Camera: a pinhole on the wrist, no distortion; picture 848 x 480 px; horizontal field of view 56.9 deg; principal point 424.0 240.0 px. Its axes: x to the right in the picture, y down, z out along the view. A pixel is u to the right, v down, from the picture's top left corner.
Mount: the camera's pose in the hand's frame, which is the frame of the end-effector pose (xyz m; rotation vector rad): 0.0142 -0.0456 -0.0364 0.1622 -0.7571 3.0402
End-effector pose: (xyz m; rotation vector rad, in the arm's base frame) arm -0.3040 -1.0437 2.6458 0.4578 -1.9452 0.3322
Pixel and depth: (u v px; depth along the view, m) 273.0 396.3 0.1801
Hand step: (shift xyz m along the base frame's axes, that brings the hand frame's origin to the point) -0.0321 -0.1973 0.0232
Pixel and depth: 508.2 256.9 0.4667
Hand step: -0.1803 -0.4055 -0.1339
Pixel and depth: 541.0 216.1 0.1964
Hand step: -0.0554 -0.1796 -0.0494
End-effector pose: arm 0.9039 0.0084 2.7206 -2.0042 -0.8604 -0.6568
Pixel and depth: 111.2 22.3 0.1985
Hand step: 0.0247 0.2062 0.0440
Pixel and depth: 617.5 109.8 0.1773
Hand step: -0.0682 0.1559 -0.0276
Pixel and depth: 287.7 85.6 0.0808
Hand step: -0.0246 0.0751 0.0389
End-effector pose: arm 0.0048 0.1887 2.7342 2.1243 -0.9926 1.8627
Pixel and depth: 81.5 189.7 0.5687
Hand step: 0.5342 -0.1427 0.2798
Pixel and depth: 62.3 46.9 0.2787
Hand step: 0.2535 -0.0949 0.1438
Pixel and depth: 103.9 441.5 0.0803
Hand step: 0.0745 0.0464 0.0765
